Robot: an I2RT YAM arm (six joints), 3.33 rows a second.
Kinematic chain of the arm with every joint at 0, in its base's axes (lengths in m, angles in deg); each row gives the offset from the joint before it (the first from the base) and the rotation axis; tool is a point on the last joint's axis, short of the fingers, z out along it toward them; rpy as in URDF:
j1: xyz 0 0 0.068 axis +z
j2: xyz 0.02 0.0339 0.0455 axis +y
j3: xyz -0.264 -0.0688 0 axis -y
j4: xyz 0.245 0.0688 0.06 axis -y
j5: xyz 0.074 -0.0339 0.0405 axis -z
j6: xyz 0.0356 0 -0.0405 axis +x
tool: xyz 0 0 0 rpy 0 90 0
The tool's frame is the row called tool.
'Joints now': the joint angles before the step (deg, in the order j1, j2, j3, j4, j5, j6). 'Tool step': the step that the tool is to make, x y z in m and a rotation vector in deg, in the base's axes. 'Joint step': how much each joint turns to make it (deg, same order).
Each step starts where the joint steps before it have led.
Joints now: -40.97 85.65 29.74 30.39 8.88 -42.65
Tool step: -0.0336 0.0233 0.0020 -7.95 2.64 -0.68
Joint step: -0.59 -9.85 -9.49 4.20 3.13 -7.17
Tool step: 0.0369 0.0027 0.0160 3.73 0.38 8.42
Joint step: 5.07 2.96 8.29 -8.17 -4.11 1.20
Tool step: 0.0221 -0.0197 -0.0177 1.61 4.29 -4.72
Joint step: 0.05 10.03 5.63 -0.19 4.83 0.99
